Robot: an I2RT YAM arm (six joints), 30 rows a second.
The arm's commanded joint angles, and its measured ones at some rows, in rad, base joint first. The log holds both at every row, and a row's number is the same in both.
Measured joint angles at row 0: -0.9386, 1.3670, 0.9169, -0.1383, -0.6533, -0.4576
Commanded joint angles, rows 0 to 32: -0.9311, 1.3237, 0.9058, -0.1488, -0.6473, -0.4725; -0.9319, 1.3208, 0.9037, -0.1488, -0.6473, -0.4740; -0.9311, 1.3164, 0.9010, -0.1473, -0.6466, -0.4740; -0.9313, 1.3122, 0.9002, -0.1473, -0.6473, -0.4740; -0.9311, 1.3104, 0.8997, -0.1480, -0.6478, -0.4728; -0.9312, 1.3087, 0.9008, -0.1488, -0.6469, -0.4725; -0.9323, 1.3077, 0.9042, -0.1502, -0.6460, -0.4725; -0.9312, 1.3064, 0.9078, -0.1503, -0.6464, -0.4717; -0.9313, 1.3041, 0.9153, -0.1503, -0.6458, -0.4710; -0.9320, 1.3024, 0.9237, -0.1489, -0.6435, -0.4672; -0.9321, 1.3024, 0.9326, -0.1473, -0.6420, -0.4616; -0.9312, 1.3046, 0.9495, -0.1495, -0.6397, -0.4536; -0.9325, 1.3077, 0.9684, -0.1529, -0.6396, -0.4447; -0.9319, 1.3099, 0.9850, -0.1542, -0.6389, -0.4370; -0.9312, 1.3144, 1.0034, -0.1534, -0.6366, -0.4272; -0.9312, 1.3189, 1.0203, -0.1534, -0.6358, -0.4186; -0.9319, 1.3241, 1.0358, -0.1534, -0.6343, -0.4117; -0.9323, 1.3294, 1.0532, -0.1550, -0.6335, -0.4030; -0.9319, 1.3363, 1.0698, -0.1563, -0.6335, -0.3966; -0.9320, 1.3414, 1.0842, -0.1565, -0.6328, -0.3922; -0.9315, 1.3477, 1.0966, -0.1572, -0.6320, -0.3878; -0.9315, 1.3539, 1.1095, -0.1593, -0.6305, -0.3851; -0.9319, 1.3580, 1.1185, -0.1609, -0.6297, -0.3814; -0.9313, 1.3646, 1.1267, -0.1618, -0.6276, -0.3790; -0.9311, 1.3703, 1.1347, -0.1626, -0.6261, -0.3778; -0.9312, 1.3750, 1.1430, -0.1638, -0.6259, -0.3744; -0.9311, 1.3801, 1.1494, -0.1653, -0.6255, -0.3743; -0.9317, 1.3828, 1.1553, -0.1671, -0.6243, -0.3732; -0.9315, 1.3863, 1.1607, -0.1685, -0.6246, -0.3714; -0.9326, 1.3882, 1.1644, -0.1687, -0.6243, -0.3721; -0.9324, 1.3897, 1.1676, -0.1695, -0.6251, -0.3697; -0.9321, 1.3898, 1.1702, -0.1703, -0.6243, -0.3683; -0.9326, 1.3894, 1.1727, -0.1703, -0.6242, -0.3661
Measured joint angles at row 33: -0.9390, 1.3849, 1.1328, -0.1616, -0.6205, -0.3920
